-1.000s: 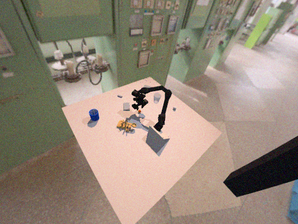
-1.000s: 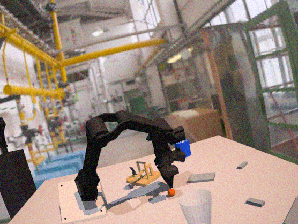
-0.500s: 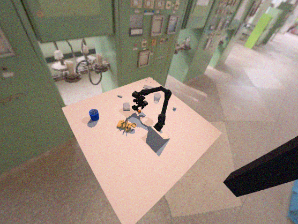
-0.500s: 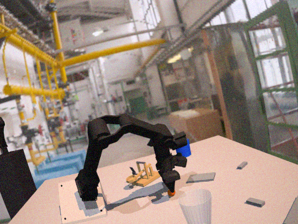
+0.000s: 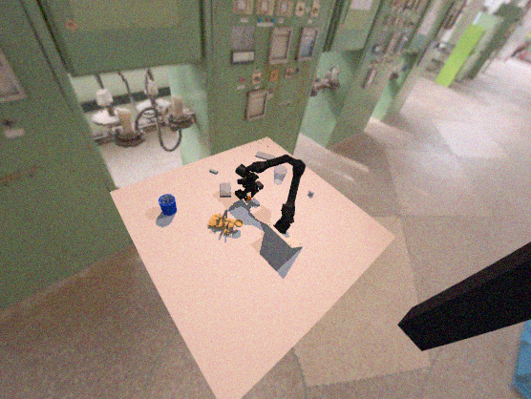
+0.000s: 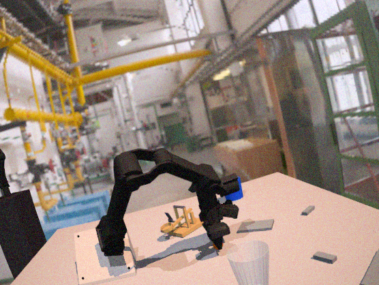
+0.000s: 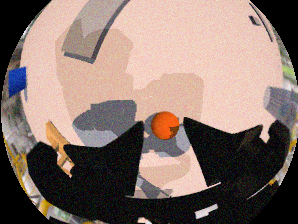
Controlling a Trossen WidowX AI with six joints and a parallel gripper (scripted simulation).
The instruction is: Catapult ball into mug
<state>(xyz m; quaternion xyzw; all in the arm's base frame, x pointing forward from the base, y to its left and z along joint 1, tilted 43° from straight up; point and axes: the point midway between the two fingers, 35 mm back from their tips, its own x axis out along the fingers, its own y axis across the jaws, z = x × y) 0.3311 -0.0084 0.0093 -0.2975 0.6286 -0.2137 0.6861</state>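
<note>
The wooden catapult lies 220 mm to the left of my gripper tip, 130 mm behind it and 40 mm above it. The rest, counted from my gripper tip: orange ball: 10 mm above; then blue mug: 460 mm to the left, 140 mm ahead, 20 mm above; then clear cup: 280 mm to the right, 50 mm ahead, 20 mm above.
</note>
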